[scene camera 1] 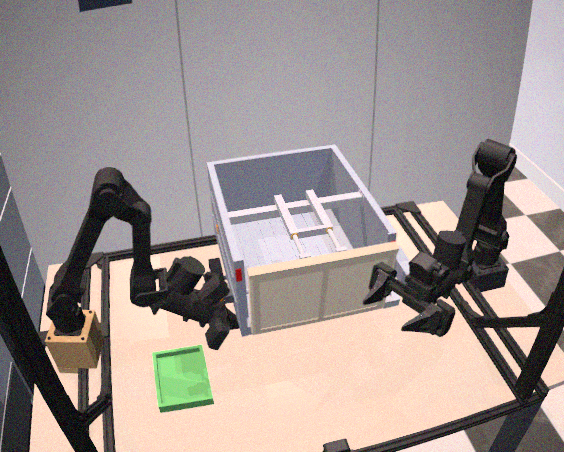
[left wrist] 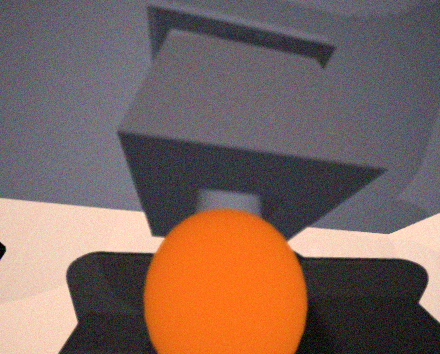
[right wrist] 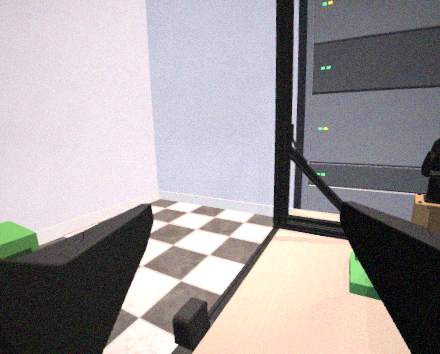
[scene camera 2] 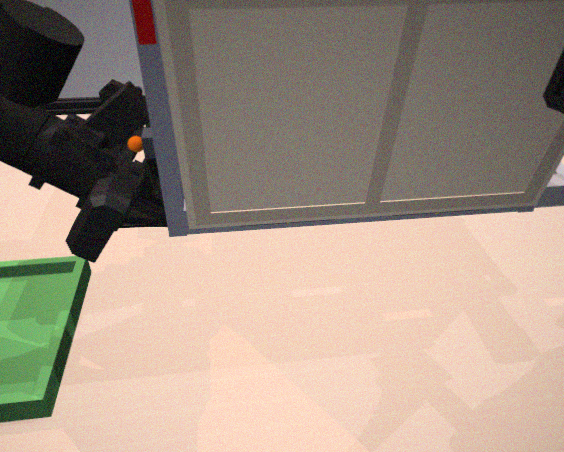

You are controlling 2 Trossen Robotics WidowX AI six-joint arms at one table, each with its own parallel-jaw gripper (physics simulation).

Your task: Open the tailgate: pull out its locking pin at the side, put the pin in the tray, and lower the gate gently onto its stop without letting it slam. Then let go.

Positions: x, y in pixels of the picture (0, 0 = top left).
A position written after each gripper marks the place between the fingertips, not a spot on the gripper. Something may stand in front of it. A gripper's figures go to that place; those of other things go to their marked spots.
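Beige tailgate [scene camera 1: 295, 293] and grey truck bed [scene camera 1: 259, 202]: marked spots 420 mm apart. Right gripper [scene camera 1: 382, 315]: 960 mm from the lens. Beige tailgate: 1050 mm from the lens. Left gripper [scene camera 1: 245, 325]: 1240 mm from the lens. Grey truck bed: 1420 mm from the lens.
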